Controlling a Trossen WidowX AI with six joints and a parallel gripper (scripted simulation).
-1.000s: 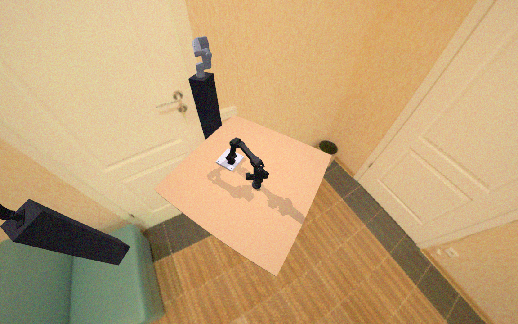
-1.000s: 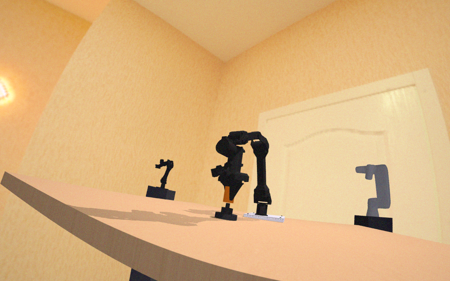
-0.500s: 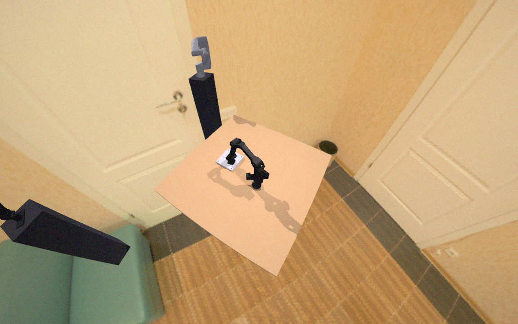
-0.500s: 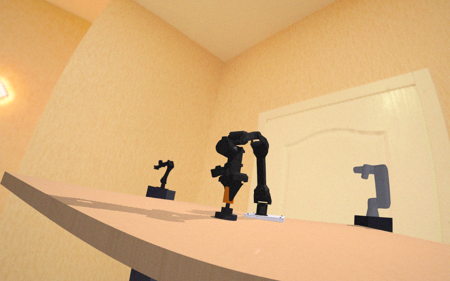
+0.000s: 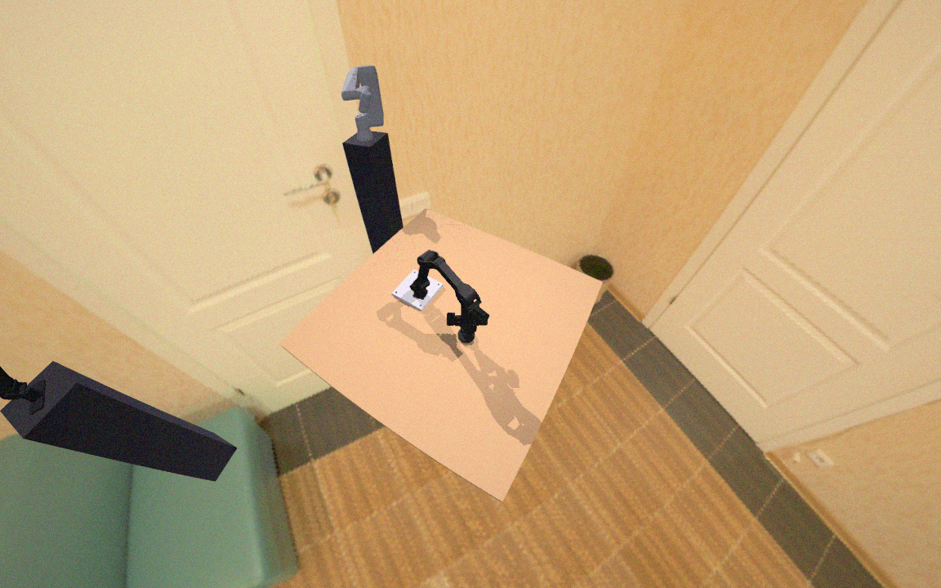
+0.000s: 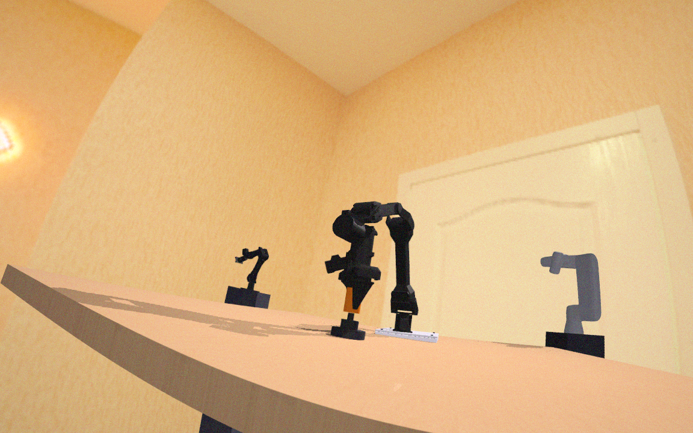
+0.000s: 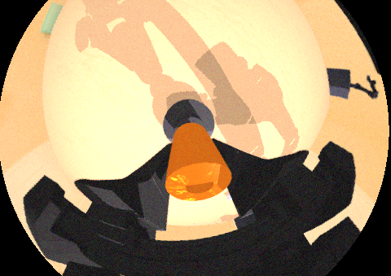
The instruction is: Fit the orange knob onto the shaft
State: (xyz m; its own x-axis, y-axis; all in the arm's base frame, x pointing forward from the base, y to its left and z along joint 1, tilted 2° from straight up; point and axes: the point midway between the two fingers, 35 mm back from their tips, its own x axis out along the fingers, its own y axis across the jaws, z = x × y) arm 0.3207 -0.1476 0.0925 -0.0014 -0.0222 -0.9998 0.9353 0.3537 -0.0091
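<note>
My gripper tip is 2 cm below the orange knob. The rest, counted from my gripper tip: round pedestal 4 cm below.
</note>
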